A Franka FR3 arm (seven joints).
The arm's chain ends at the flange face. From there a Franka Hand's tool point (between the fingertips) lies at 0.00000 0.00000 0.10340 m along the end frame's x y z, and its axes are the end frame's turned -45 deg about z.
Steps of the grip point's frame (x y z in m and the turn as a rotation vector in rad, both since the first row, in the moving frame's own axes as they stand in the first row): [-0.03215, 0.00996, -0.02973, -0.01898, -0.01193, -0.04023]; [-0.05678, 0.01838, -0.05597, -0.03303, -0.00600, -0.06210]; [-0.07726, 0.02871, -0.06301, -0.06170, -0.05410, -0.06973]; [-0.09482, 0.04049, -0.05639, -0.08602, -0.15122, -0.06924]
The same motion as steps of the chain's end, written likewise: [-0.01625, 0.02753, -0.02970, -0.02186, 0.00499, -0.04023]; [-0.02922, 0.05036, -0.05591, -0.02760, 0.01911, -0.06210]; [-0.03518, 0.06650, -0.06266, -0.08188, 0.00537, -0.06973]; [-0.03428, 0.07827, -0.05483, -0.16775, -0.04610, -0.06924]
